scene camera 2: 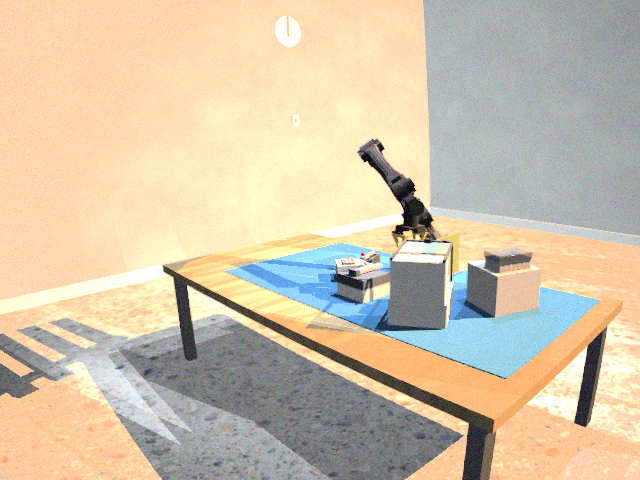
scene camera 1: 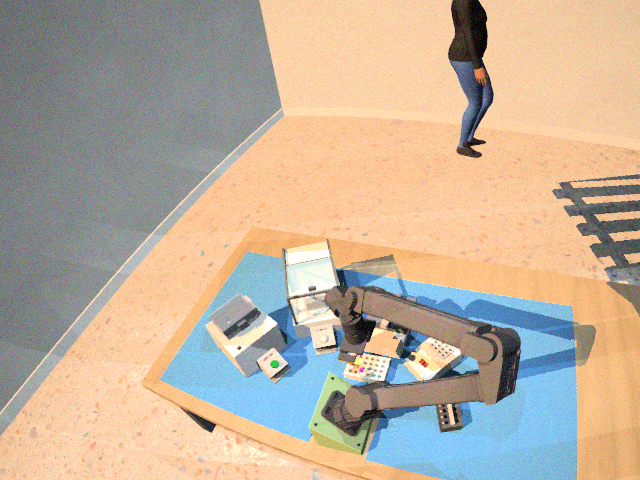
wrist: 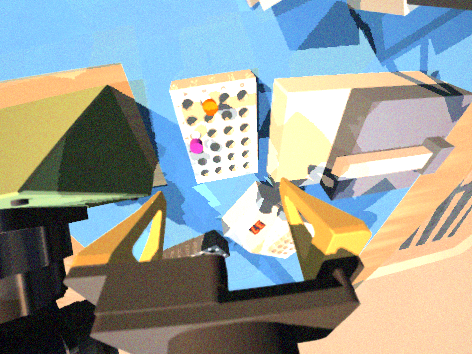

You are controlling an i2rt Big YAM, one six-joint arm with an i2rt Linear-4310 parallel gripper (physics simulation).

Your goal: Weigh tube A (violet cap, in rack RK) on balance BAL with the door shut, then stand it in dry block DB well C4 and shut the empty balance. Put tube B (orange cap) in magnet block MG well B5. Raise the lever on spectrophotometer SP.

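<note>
My gripper (wrist: 222, 190) (scene camera 2: 411, 237) is open and empty above the bench, its fingers apart on either side of the view below the rack. White rack RK (wrist: 253, 125) (scene camera 1: 381, 367) holds violet-capped tube A (wrist: 196, 146) (scene camera 1: 361, 369) and orange-capped tube B (wrist: 210, 106). Balance BAL (scene camera 1: 310, 276) (scene camera 2: 417, 294) has a glass enclosure; its door state is unclear. Dry block DB (wrist: 242, 220) (scene camera 1: 439, 367) shows a red display. Dark magnet block MG (wrist: 187, 248) (scene camera 1: 449, 417) lies partly behind my gripper in the wrist view. The low box with a pale bar (wrist: 300, 120) (scene camera 1: 385, 343) appears to be spectrophotometer SP.
A grey-lidded box (scene camera 1: 245, 330) (scene camera 2: 504, 289) stands left of the balance in scene camera 1, with a green-button unit (scene camera 1: 272, 363) in front. A white-knob unit (scene camera 1: 323, 338) stands before the balance. The arm's green pedestal (scene camera 1: 328, 388) (wrist: 55, 145) is close beside the rack.
</note>
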